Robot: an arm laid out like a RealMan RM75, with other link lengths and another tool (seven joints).
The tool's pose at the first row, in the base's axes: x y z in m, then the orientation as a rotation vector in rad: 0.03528 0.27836 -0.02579 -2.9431 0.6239 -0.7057
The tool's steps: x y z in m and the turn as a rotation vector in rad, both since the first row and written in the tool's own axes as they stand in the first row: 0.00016 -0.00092 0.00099 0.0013 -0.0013 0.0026; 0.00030 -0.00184 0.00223 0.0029 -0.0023 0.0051; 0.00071 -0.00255 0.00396 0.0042 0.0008 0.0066; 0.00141 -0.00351 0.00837 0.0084 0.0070 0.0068; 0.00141 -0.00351 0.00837 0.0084 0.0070 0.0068; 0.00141 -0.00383 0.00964 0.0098 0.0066 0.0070; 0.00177 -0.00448 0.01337 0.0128 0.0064 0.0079; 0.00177 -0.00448 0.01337 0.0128 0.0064 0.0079; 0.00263 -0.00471 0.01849 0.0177 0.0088 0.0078; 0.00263 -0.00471 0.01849 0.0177 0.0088 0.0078; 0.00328 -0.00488 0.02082 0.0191 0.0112 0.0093; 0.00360 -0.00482 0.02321 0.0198 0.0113 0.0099; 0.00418 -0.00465 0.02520 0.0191 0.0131 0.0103; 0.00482 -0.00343 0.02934 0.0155 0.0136 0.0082
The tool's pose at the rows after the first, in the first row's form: 0.03619 0.27910 -0.02648 -2.9408 0.6268 -0.7036; 0.03720 0.27983 -0.02740 -2.9382 0.6294 -0.7021; 0.03857 0.28025 -0.02867 -2.9357 0.6311 -0.7067; 0.04146 0.28066 -0.03218 -2.9307 0.6296 -0.7165; 0.04146 0.28066 -0.03218 -2.9307 0.6296 -0.7165; 0.04215 0.28090 -0.03327 -2.9294 0.6291 -0.7160; 0.04434 0.28119 -0.03637 -2.9262 0.6288 -0.7160; 0.04434 0.28119 -0.03637 -2.9262 0.6288 -0.7160; 0.04741 0.28084 -0.04055 -2.9214 0.6262 -0.7201; 0.04741 0.28084 -0.04055 -2.9214 0.6262 -0.7201; 0.04904 0.28064 -0.04233 -2.9189 0.6277 -0.7237; 0.05034 0.28035 -0.04434 -2.9180 0.6282 -0.7238; 0.05163 0.27988 -0.04590 -2.9181 0.6293 -0.7264; 0.05354 0.27833 -0.04950 -2.9223 0.6283 -0.7270
